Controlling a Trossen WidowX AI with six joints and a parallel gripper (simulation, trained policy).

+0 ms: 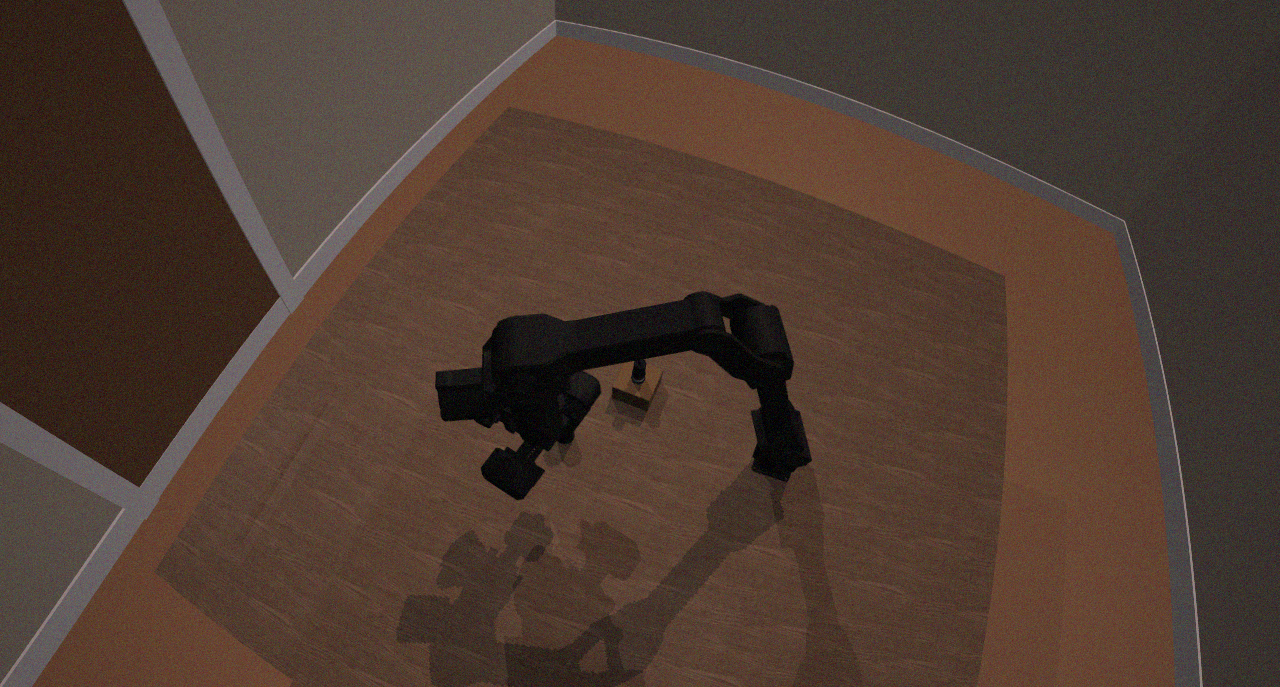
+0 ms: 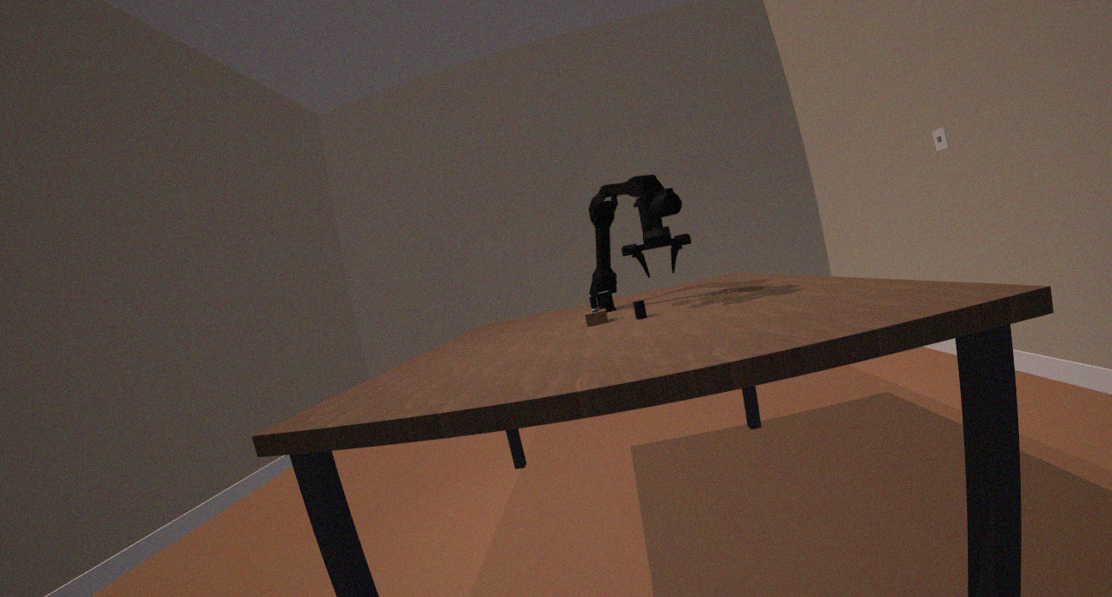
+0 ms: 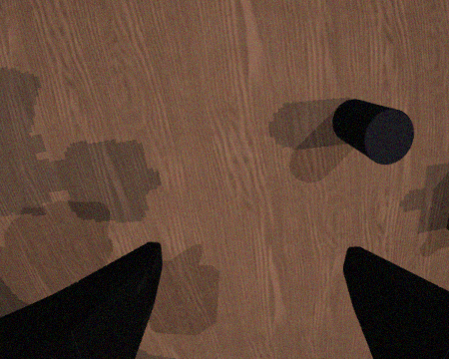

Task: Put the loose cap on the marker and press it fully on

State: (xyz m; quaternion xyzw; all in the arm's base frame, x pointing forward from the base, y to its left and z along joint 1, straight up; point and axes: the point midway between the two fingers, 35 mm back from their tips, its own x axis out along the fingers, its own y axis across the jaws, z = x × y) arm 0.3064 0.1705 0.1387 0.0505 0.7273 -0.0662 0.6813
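Now: the dark cap 80 mm to the right of my gripper tip, 80 mm below it and 20 mm ahead of it. Round my gripper tip: dark marker (200 mm to the right, 50 mm behind, 40 mm below); tan holder block (200 mm to the right, 90 mm below, 50 mm behind).
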